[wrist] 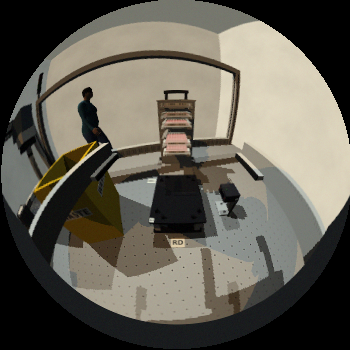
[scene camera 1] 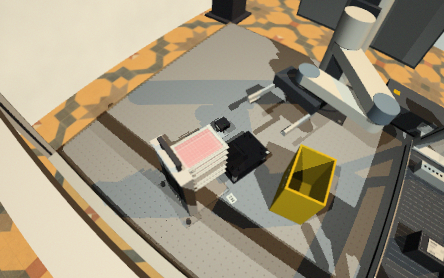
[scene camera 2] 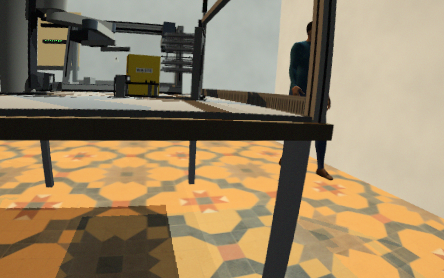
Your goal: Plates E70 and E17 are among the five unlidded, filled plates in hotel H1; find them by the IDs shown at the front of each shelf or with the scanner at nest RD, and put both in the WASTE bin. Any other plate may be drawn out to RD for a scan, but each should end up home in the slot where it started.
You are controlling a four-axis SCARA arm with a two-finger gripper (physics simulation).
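Frame: origin at the arm's base, x left, y ahead, z down, level; metres.
Where they show: gripper, between the fingertips: (wrist: 176, 146) (scene camera 1: 265, 115) (scene camera 2: 123, 46).
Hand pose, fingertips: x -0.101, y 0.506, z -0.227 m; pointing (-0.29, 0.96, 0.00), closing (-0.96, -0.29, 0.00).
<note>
Things, the pixels of their top centre, and the offset from my fingertips. "spot": a spot on its surface instead. Level surfaces: height alone.
- topmost pink plate, centre of its top: (scene camera 1: 198, 145) (wrist: 175, 102) (scene camera 2: 180, 34) dy +0.239, dx -0.071, dz -0.053 m
- black nest RD, centre of its top: (wrist: 176, 190) (scene camera 1: 242, 150) (scene camera 2: 137, 80) dy +0.069, dx -0.021, dz +0.145 m
- small black scanner, centre of its top: (wrist: 230, 188) (scene camera 1: 222, 122) (scene camera 2: 122, 75) dy +0.019, dx -0.148, dz +0.131 m
- yellow WASTE bin, centre of its top: (wrist: 65, 160) (scene camera 1: 312, 173) (scene camera 2: 143, 56) dy +0.082, dx +0.211, dz +0.015 m
- conveyor, height of its surface: dz +0.165 m
- black box, a spot on its surface: (scene camera 1: 424, 247) spot: dy +0.040, dx +0.637, dz +0.096 m
- frame post, a spot on its surface: (scene camera 2: 198, 65) spot: dy +0.304, dx -0.162, dz +0.079 m
Hotel H1 (scene camera 1: 186, 184) (wrist: 176, 104) is a tall rack with a handle on top. Pink-filled plates show in its slots in the wrist view, one of them a plate (wrist: 176, 137) at mid height; their IDs are too small to read. The topmost pink plate (scene camera 1: 200, 148) shows in scene camera 1. The black nest RD (scene camera 1: 245, 157) (wrist: 177, 200) holds no plate. A small black scanner (scene camera 1: 221, 124) (wrist: 230, 191) stands beside it. The yellow WASTE bin (scene camera 1: 299, 202) (scene camera 2: 143, 61) (wrist: 107, 212) is open-topped. My gripper (scene camera 1: 279, 109) (wrist: 176, 146) is open and empty, raised on the arm's side of RD, facing the hotel.
A conveyor (scene camera 1: 425, 200) with a black box (scene camera 1: 424, 247) lies at the right edge of scene camera 1. A frame post (scene camera 2: 198, 65) stands at the table edge. A person (scene camera 2: 301, 62) (wrist: 89, 116) stands beyond the frame.
</note>
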